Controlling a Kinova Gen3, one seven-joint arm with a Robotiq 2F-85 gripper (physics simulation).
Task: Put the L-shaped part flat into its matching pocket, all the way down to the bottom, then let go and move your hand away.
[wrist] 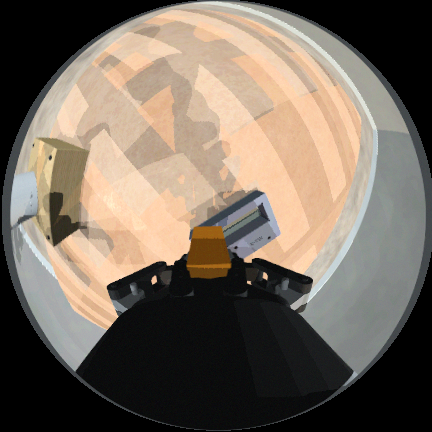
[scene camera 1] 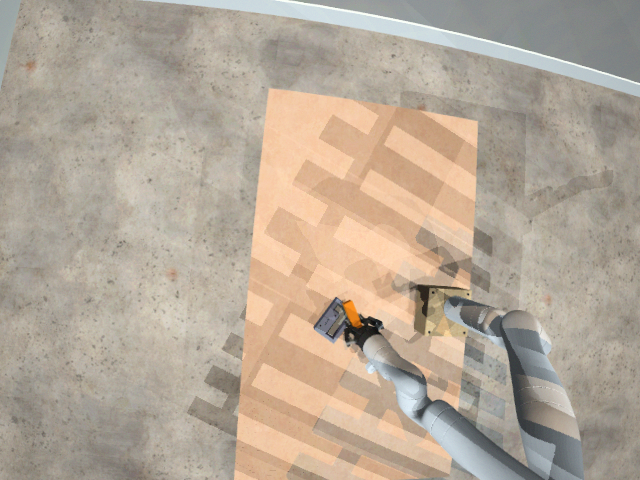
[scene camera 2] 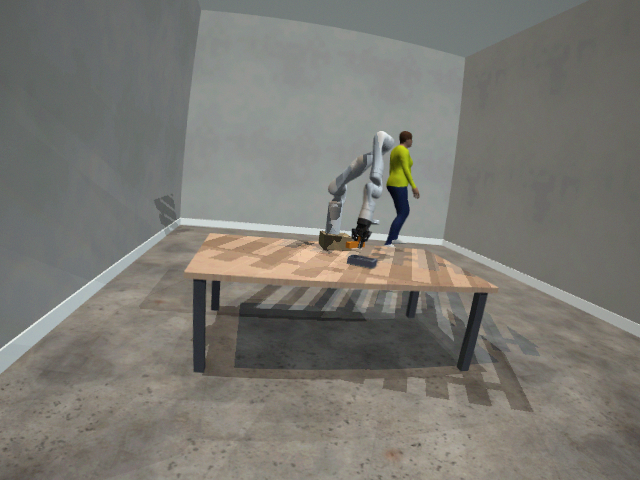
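Observation:
The orange L-shaped part (scene camera 1: 351,312) (scene camera 2: 353,244) (wrist: 209,247) is held between the fingers of my gripper (scene camera 1: 357,327) (scene camera 2: 360,240) (wrist: 209,256), which is shut on it. In the second scene view the part is raised above the table. The grey-blue block (scene camera 1: 321,326) (scene camera 2: 361,261) (wrist: 268,233) lies on the table, with its pocket (scene camera 1: 334,327) (wrist: 245,223) facing up. From above and in the wrist view, the part covers one edge of the block and some of the pocket. The part's full L shape is hidden, and its exact height over the block is unclear.
The wooden table (scene camera 1: 294,124) (scene camera 2: 232,271) carries the tan base block (scene camera 1: 439,328) (scene camera 2: 329,241) (wrist: 69,185) under the arm's foot, to the right of the grey-blue block from above. A person (scene camera 2: 399,173) in a yellow top is behind the table, near the arm in the second scene view.

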